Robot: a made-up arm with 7 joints.
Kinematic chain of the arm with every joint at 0, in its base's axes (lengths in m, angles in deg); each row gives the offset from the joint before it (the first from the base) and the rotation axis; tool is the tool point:
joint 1: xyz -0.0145 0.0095 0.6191 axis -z
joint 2: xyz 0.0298 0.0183 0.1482 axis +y
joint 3: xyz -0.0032 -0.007 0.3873 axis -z
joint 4: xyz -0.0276 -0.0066 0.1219 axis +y
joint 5: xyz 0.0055 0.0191 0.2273 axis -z
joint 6: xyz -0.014 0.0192 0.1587 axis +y
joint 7: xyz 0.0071 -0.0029 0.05 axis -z
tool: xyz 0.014 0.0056 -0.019
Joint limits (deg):
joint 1: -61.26..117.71
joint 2: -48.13..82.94
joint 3: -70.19..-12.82
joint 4: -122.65..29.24
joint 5: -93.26..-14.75
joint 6: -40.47..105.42
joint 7: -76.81..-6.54
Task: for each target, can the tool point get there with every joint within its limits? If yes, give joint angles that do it. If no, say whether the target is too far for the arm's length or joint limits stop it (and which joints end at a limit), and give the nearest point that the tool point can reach.
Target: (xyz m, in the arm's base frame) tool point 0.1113 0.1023 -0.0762
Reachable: no: joint limits stop it (at a limit: joint 1, joint 2, joint 3, joint 4, joint 6) | nearest point 0.1378 0.3903 0.6679 | short by 0.798 m
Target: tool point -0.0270 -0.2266 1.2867
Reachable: yes | joints 9.39 42.25 -38.10 -103.75 -48.08 -15.95 -70.57
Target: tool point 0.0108 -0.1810 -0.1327
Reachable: no: joint limits stop it (at a limit: joint 1, joint 2, joint 3, joint 4, joint 6) | nearest point -0.1618 -0.3729 0.6681 | short by 0.841 m
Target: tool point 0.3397 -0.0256 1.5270
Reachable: yes | joints -9.68 48.96 -20.45 -54.74 -62.86 1.55 -28.44
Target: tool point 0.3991 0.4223 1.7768
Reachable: no: too far | nearest point 0.3250 0.3483 1.5862 | short by 0.217 m
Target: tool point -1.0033 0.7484 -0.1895
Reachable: no: too far | nearest point -0.5001 0.3724 0.7361 | short by 1.119 m
